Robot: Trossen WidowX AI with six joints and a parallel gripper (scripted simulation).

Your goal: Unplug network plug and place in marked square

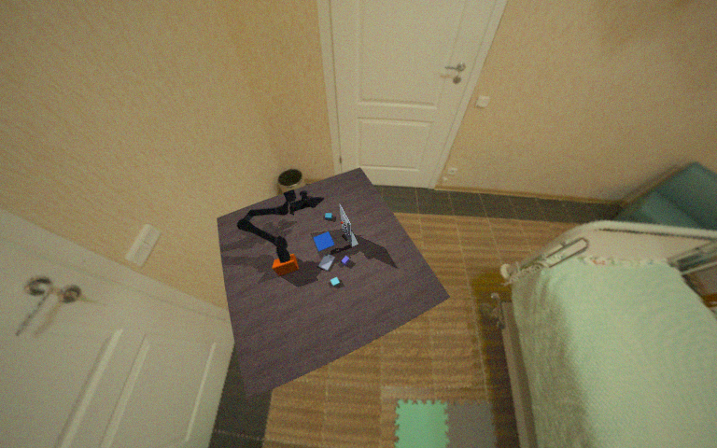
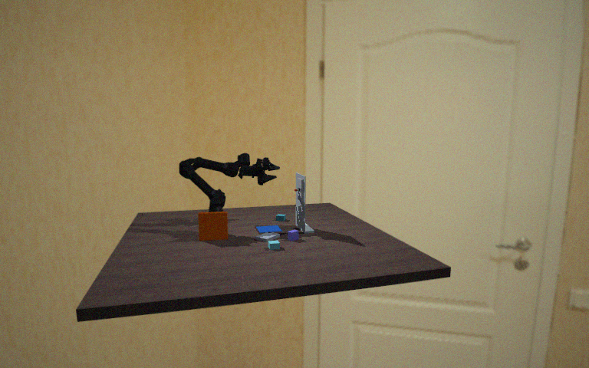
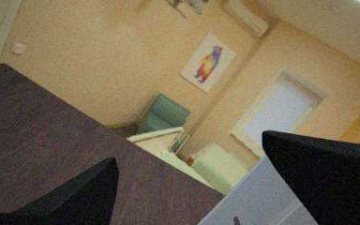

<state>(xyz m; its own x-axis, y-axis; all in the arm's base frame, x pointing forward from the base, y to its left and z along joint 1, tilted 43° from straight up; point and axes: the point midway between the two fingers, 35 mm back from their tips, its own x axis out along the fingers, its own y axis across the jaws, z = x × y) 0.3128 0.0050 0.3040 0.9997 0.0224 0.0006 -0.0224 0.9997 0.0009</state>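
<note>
The network plug is 18 cm to the right of my gripper tip, 7 cm below it and 7 cm ahead of it. Round my gripper tip: blue marked square 28 cm below, 14 cm to the right, 8 cm behind; grey flat block 30 cm to the right, 28 cm below, 12 cm behind; grey upright panel 19 cm to the right, 15 cm below, 9 cm ahead.
</note>
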